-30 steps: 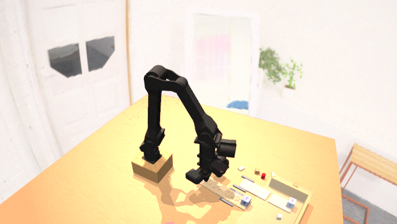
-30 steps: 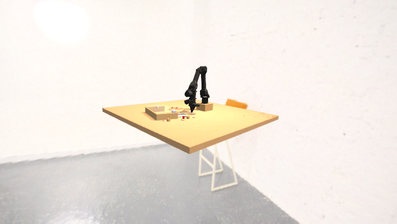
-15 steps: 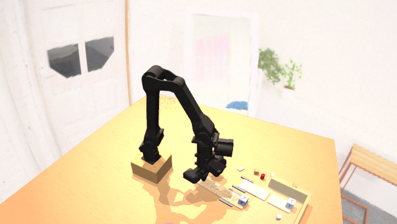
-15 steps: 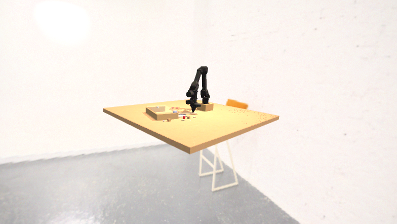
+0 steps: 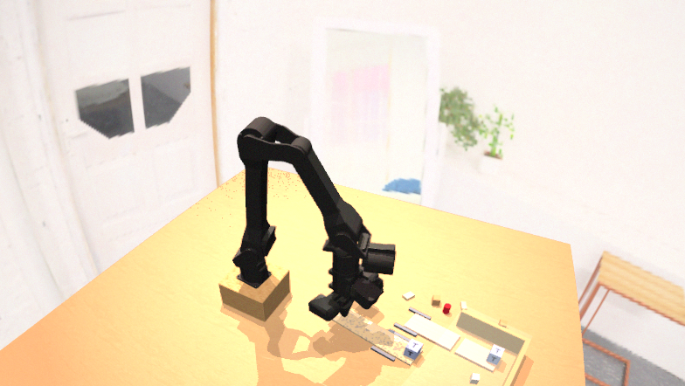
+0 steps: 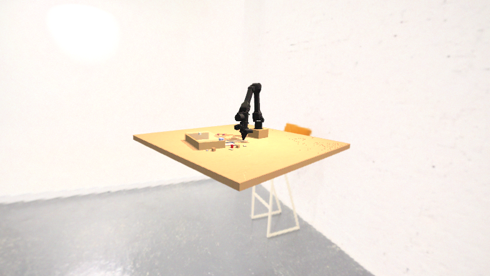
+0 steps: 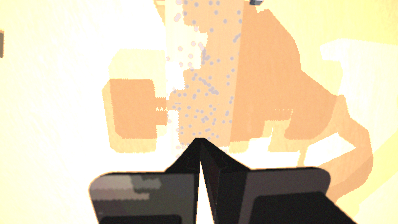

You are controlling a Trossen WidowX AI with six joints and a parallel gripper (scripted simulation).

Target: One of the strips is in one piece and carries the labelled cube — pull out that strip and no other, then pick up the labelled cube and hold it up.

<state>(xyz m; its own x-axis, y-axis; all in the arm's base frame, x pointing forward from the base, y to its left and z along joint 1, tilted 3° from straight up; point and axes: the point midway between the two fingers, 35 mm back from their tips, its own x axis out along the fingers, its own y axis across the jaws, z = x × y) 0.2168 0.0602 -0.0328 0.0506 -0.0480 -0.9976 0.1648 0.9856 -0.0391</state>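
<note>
My gripper tip is now 210 mm short of the white strip and 60 mm to the right of it. Round my gripper tip: cube (340 mm ahead, 90 mm to the right, 70 mm above).
</note>
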